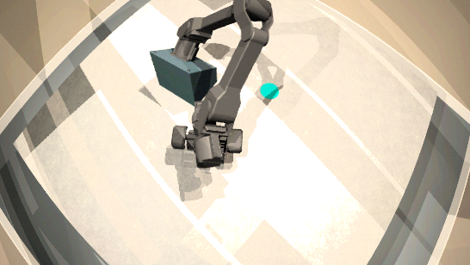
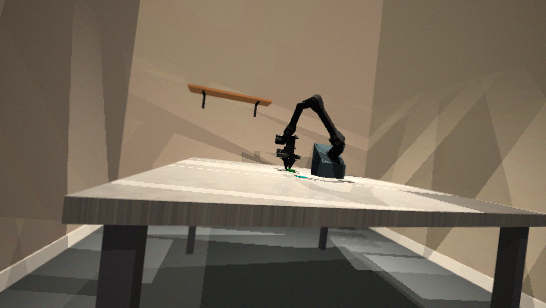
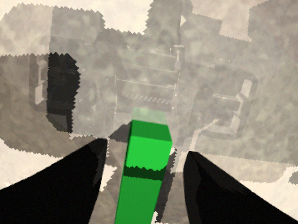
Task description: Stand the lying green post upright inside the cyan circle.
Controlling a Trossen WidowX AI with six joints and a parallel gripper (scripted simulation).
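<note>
Now: gripper tip 70 mm short of the cyan circle, 270 mm to the right of it and 10 mm above it. Also, from my gripper tip: green post (10 mm behind, 20 mm to the left).
</note>
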